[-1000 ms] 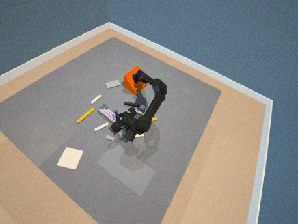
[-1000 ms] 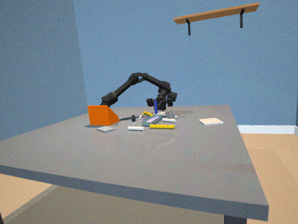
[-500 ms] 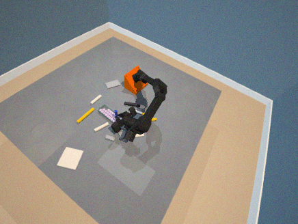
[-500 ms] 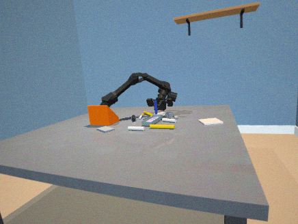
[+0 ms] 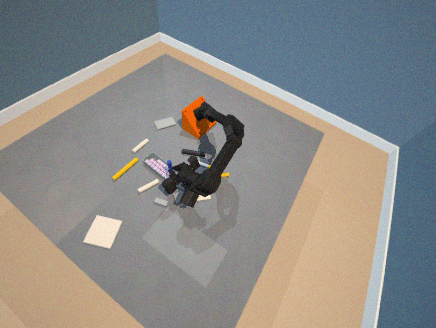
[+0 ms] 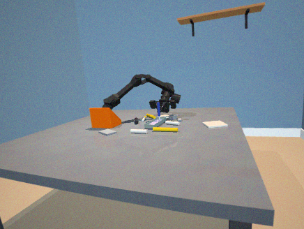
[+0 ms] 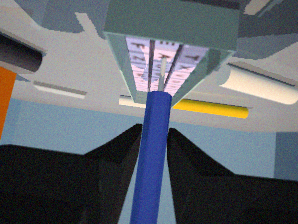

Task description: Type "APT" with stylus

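Right now the keyboard is 60 mm to the right of my gripper tip and 60 mm below it. Also, from my gripper tip: blue stylus (10 mm below); stylus tip (50 mm below); dark bar (170 mm behind, 20 mm to the right, 60 mm below).
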